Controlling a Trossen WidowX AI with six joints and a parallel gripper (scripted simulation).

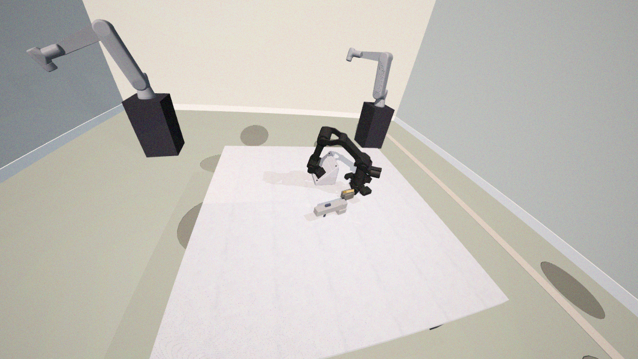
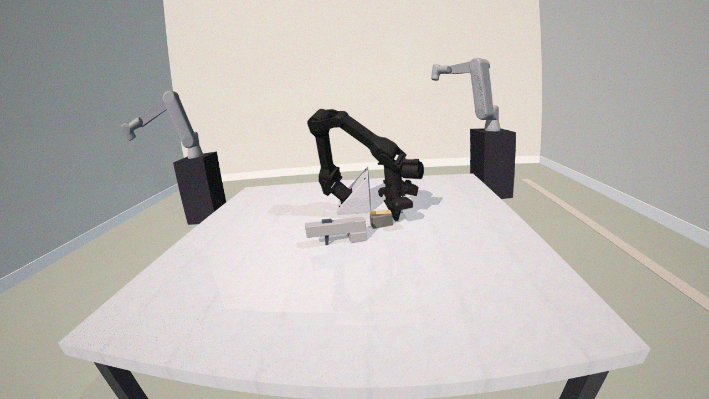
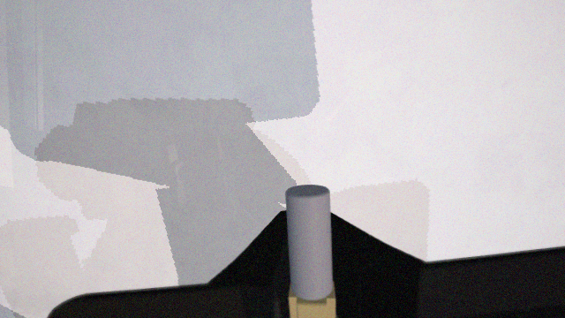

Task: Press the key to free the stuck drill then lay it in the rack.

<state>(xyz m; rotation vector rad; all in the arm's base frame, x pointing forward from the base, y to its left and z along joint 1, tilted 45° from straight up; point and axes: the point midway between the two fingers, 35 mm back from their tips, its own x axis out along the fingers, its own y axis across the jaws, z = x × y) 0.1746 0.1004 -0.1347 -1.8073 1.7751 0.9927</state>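
Now: gripper tip 40 mm to the left of the drill, 40 mm below it and 10 mm short of it. From my gripper tip the other things lie so: rack (50 mm to the right, 10 mm ahead, 10 mm above); then light grey housing (200 mm to the right, 120 mm ahead, 40 mm above); then dark key (230 mm to the right, 120 mm ahead, 40 mm above).
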